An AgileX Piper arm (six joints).
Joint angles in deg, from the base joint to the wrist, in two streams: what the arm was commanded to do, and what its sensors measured. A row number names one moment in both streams.
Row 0, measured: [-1.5 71.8 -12.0 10.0 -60.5 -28.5]
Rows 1 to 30, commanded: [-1.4 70.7 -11.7 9.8 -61.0 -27.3]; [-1.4 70.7 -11.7 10.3 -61.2 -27.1]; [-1.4 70.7 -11.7 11.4 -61.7 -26.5]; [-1.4 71.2 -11.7 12.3 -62.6 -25.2]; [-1.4 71.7 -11.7 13.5 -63.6 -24.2]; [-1.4 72.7 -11.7 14.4 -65.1 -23.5]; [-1.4 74.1 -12.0 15.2 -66.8 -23.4]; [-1.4 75.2 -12.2 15.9 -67.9 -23.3]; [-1.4 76.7 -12.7 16.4 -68.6 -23.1]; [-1.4 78.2 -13.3 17.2 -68.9 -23.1]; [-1.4 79.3 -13.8 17.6 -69.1 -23.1]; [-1.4 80.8 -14.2 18.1 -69.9 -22.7]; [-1.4 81.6 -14.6 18.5 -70.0 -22.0]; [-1.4 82.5 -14.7 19.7 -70.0 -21.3]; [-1.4 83.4 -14.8 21.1 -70.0 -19.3]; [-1.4 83.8 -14.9 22.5 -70.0 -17.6]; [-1.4 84.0 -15.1 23.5 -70.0 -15.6]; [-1.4 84.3 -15.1 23.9 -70.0 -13.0]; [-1.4 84.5 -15.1 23.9 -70.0 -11.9]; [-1.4 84.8 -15.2 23.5 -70.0 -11.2]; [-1.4 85.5 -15.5 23.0 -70.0 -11.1]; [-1.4 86.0 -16.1 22.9 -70.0 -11.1]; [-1.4 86.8 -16.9 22.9 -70.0 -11.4]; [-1.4 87.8 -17.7 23.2 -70.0 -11.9]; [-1.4 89.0 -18.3 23.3 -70.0 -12.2]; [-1.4 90.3 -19.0 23.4 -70.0 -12.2]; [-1.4 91.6 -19.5 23.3 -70.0 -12.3]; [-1.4 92.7 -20.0 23.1 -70.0 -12.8]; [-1.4 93.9 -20.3 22.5 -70.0 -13.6]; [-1.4 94.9 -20.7 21.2 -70.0 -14.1]
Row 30, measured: [-1.5 91.3 -19.1 23.4 -68.5 -12.4]
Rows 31 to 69, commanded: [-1.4 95.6 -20.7 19.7 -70.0 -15.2]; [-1.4 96.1 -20.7 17.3 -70.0 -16.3]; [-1.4 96.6 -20.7 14.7 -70.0 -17.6]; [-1.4 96.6 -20.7 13.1 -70.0 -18.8]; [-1.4 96.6 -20.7 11.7 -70.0 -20.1]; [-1.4 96.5 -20.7 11.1 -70.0 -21.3]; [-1.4 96.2 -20.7 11.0 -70.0 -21.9]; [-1.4 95.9 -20.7 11.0 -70.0 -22.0]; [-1.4 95.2 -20.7 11.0 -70.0 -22.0]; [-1.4 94.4 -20.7 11.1 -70.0 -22.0]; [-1.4 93.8 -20.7 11.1 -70.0 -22.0]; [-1.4 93.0 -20.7 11.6 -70.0 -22.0]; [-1.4 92.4 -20.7 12.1 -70.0 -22.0]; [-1.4 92.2 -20.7 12.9 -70.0 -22.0]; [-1.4 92.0 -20.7 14.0 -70.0 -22.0]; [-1.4 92.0 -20.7 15.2 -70.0 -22.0]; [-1.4 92.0 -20.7 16.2 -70.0 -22.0]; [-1.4 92.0 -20.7 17.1 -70.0 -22.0]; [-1.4 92.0 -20.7 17.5 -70.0 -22.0]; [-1.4 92.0 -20.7 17.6 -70.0 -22.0]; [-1.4 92.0 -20.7 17.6 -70.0 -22.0]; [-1.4 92.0 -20.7 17.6 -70.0 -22.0]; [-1.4 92.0 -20.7 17.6 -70.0 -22.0]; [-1.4 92.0 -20.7 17.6 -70.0 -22.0]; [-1.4 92.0 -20.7 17.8 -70.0 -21.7]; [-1.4 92.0 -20.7 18.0 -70.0 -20.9]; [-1.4 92.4 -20.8 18.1 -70.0 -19.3]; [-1.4 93.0 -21.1 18.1 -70.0 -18.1]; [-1.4 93.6 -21.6 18.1 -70.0 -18.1]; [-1.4 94.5 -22.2 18.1 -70.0 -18.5]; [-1.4 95.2 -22.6 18.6 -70.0 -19.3]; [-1.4 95.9 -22.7 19.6 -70.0 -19.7]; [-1.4 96.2 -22.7 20.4 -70.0 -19.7]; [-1.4 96.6 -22.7 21.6 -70.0 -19.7]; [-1.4 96.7 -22.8 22.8 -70.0 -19.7]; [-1.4 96.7 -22.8 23.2 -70.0 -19.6]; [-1.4 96.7 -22.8 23.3 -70.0 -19.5]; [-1.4 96.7 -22.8 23.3 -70.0 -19.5]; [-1.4 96.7 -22.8 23.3 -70.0 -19.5]
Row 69, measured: [-1.5 96.9 -22.4 22.0 -68.6 -19.3]
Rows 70 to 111, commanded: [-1.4 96.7 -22.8 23.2 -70.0 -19.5]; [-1.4 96.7 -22.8 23.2 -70.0 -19.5]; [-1.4 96.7 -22.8 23.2 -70.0 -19.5]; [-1.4 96.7 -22.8 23.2 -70.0 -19.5]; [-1.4 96.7 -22.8 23.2 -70.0 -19.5]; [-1.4 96.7 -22.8 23.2 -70.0 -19.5]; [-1.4 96.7 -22.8 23.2 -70.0 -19.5]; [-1.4 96.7 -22.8 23.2 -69.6 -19.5]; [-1.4 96.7 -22.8 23.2 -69.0 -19.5]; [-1.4 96.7 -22.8 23.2 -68.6 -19.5]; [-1.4 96.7 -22.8 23.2 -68.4 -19.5]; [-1.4 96.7 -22.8 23.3 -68.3 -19.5]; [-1.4 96.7 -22.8 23.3 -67.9 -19.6]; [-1.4 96.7 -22.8 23.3 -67.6 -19.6]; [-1.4 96.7 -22.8 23.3 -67.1 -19.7]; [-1.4 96.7 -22.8 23.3 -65.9 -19.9]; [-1.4 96.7 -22.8 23.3 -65.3 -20.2]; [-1.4 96.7 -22.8 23.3 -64.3 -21.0]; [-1.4 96.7 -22.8 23.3 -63.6 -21.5]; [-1.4 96.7 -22.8 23.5 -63.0 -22.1]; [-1.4 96.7 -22.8 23.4 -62.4 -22.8]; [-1.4 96.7 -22.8 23.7 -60.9 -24.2]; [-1.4 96.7 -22.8 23.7 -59.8 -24.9]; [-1.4 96.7 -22.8 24.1 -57.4 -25.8]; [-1.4 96.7 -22.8 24.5 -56.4 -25.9]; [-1.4 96.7 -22.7 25.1 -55.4 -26.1]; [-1.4 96.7 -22.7 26.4 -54.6 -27.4]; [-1.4 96.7 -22.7 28.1 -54.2 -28.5]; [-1.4 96.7 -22.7 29.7 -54.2 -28.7]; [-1.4 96.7 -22.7 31.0 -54.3 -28.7]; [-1.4 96.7 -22.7 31.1 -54.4 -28.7]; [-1.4 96.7 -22.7 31.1 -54.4 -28.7]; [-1.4 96.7 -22.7 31.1 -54.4 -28.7]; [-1.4 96.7 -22.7 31.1 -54.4 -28.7]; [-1.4 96.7 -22.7 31.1 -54.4 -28.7]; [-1.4 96.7 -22.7 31.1 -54.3 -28.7]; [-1.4 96.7 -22.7 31.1 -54.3 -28.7]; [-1.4 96.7 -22.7 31.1 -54.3 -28.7]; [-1.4 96.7 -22.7 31.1 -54.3 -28.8]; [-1.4 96.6 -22.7 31.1 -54.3 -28.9]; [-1.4 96.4 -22.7 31.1 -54.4 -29.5]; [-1.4 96.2 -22.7 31.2 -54.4 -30.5]
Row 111, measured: [-1.5 96.8 -23.0 30.9 -54.8 -28.3]
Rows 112 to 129, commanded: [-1.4 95.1 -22.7 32.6 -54.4 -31.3]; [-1.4 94.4 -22.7 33.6 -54.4 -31.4]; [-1.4 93.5 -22.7 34.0 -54.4 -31.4]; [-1.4 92.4 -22.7 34.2 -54.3 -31.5]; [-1.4 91.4 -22.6 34.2 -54.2 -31.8]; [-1.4 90.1 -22.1 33.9 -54.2 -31.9]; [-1.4 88.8 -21.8 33.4 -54.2 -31.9]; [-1.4 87.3 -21.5 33.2 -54.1 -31.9]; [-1.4 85.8 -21.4 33.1 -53.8 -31.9]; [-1.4 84.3 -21.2 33.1 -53.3 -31.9]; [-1.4 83.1 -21.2 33.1 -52.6 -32.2]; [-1.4 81.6 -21.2 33.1 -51.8 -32.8]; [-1.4 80.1 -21.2 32.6 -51.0 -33.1]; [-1.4 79.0 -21.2 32.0 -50.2 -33.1]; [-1.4 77.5 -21.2 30.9 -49.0 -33.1]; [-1.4 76.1 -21.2 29.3 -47.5 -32.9]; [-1.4 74.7 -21.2 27.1 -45.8 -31.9]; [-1.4 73.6 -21.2 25.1 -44.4 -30.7]
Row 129, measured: [-1.5 78.1 -21.7 31.1 -49.6 -32.4]
